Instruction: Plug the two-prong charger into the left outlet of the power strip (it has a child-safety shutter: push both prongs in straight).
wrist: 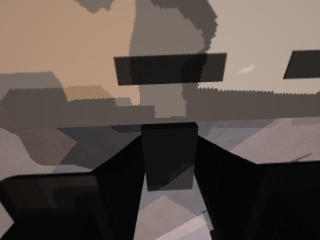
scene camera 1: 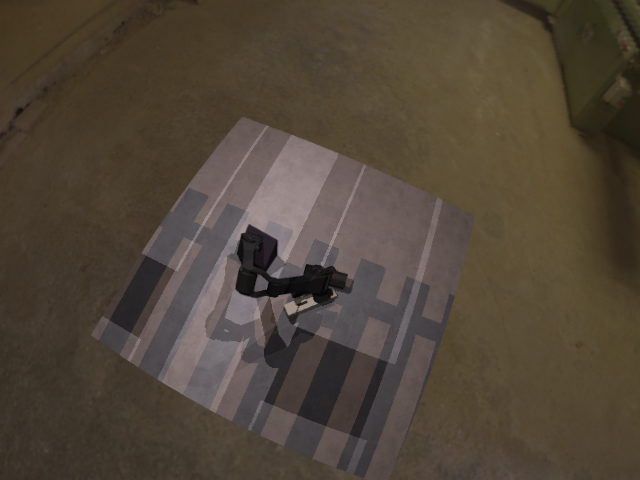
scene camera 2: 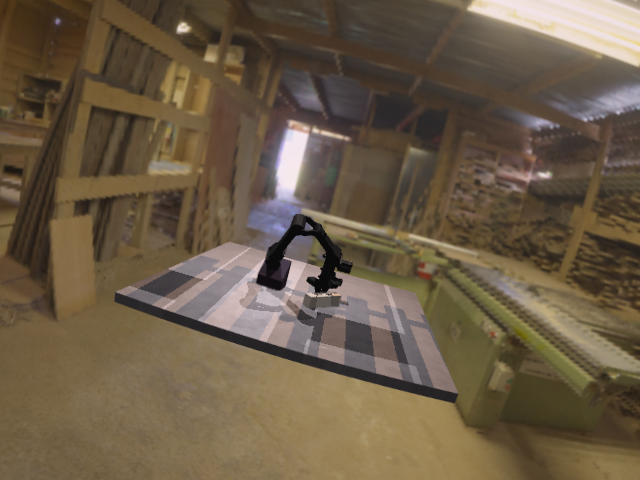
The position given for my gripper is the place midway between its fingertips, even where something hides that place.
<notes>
In view: my gripper (wrist: 166, 137) and a black two-prong charger (wrist: 169, 149).
</notes>
